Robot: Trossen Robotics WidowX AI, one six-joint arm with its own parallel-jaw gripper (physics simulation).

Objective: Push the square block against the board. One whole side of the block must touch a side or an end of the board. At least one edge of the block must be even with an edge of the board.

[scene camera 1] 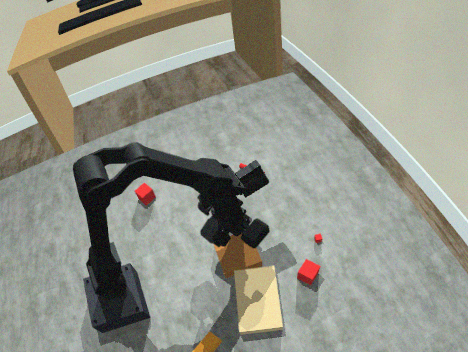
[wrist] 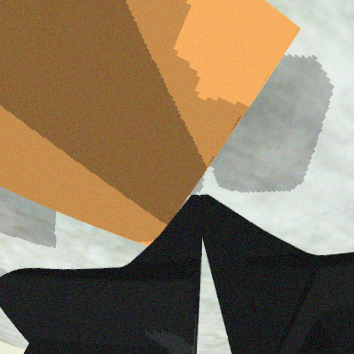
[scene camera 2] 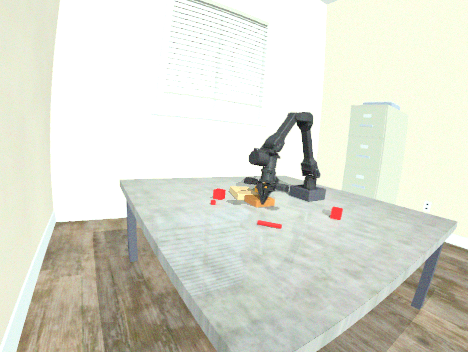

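Seen in the pictures: gripper, between the fingertips: (scene camera 1: 239, 231) (wrist: 198, 202) (scene camera 2: 262, 204); arm's base, origin of its link: (scene camera 1: 113, 286) (scene camera 2: 309, 188).
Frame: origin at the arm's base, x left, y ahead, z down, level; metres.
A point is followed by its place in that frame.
The square orange block (scene camera 1: 241, 258) @[z 0.027, x -0.019, y 0.328 m] (scene camera 2: 253, 200) @[z 0.033, x 0.028, y 0.373 m] (wrist: 95, 65) @[z 0.027, x 0.008, y 0.312 m] lies flat at one end of the cream board (scene camera 1: 268, 315) @[z 0.027, x -0.183, y 0.335 m] (scene camera 2: 237, 193) @[z 0.031, x -0.092, y 0.383 m]. In scene camera 1 it is turned slightly against the board's end, and its near left corner sticks out past the board's left edge. Whether the two touch, and where, I cannot tell for certain. My gripper (scene camera 1: 236, 235) @[z 0.042, x 0.065, y 0.351 m] (scene camera 2: 263, 202) @[z 0.042, x 0.065, y 0.351 m] (wrist: 198, 202) @[z 0.042, x 0.065, y 0.351 m] is shut and empty. Its tips are low at the block's edge on the side away from the board; in the wrist view they meet the block's edge near a corner. The fingers partly hide the block in both scene views.
A red cube (scene camera 1: 308, 271) @[z 0.016, x -0.121, y 0.461 m] (scene camera 2: 219, 194) @[z 0.032, x -0.095, y 0.476 m] and a small red cube (scene camera 1: 318, 238) @[z 0.040, x -0.038, y 0.531 m] (scene camera 2: 213, 202) @[z 0.046, x -0.026, y 0.536 m] lie right of the board in scene camera 1. Another red cube (scene camera 1: 145, 194) @[z 0.017, x 0.268, y 0.136 m] (scene camera 2: 336, 213) @[z 0.032, x 0.297, y 0.148 m] lies left. A red rod (scene camera 1: 242, 165) @[z 0.043, x 0.279, y 0.437 m] (scene camera 2: 269, 224) @[z 0.047, x 0.261, y 0.462 m] lies beyond the gripper. An orange piece (scene camera 1: 207, 344) @[z 0.025, x -0.202, y 0.182 m] lies near the board.
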